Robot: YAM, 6 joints.
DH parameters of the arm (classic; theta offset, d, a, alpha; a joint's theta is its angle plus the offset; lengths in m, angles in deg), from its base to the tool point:
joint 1: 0 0.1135 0.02 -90
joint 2: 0 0 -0.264 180
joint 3: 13.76 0 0.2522 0
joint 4: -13.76 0 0.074 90
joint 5: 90 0 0 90
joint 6: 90 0.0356 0 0
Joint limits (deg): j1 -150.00..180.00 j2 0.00..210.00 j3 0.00..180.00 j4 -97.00..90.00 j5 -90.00..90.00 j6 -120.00..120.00
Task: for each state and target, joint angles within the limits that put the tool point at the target. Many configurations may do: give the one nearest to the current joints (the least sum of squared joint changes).
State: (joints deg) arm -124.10 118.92 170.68 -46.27 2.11 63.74
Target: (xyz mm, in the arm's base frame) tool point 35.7 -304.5 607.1
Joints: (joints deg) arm -83.62 112.44 170.99 -53.67 -2.68 63.74
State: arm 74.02 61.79 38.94 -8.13 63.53 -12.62
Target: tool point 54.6 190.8 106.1
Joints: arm 82.86 83.53 23.17 -9.01 58.85 -12.62
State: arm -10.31 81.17 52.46 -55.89 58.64 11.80
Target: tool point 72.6 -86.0 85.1
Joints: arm -34.28 94.52 20.57 -54.50 57.93 11.80
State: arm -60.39 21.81 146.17 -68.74 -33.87 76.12
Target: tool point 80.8 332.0 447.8
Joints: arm -100.07 18.61 140.73 -75.44 -37.22 76.12
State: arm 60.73 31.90 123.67 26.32 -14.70 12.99
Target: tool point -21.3 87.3 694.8
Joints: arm 94.43 73.69 123.58 23.25 -24.03 12.99
